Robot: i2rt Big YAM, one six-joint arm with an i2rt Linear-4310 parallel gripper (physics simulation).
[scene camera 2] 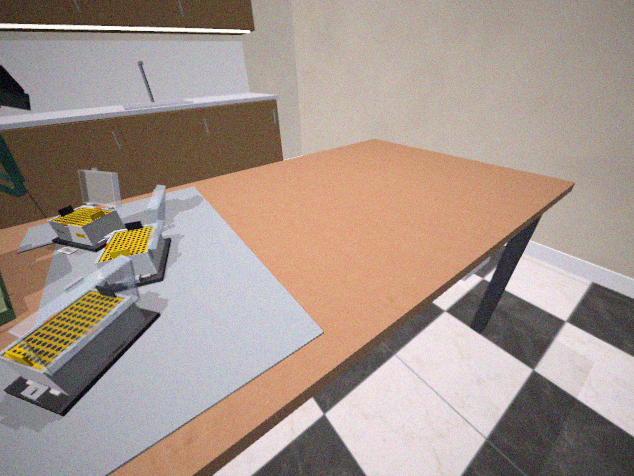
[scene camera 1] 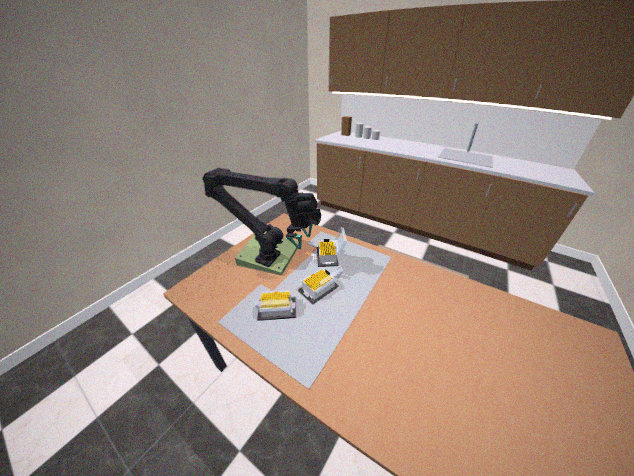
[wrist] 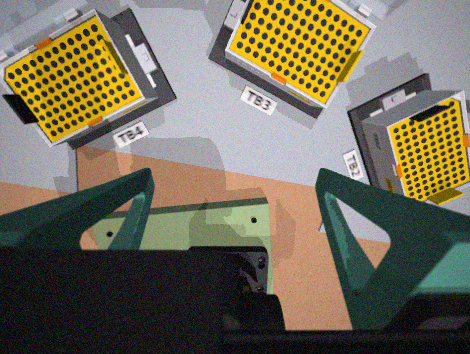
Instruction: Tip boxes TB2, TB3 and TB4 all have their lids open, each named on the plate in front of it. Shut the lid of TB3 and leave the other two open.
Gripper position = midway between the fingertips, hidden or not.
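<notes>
The gripper (wrist: 235,177) is visible, and so is a grey mat (wrist: 208,125). The scene also has a clear lid (scene camera 2: 100,188) and another clear lid (scene camera 2: 156,208).
</notes>
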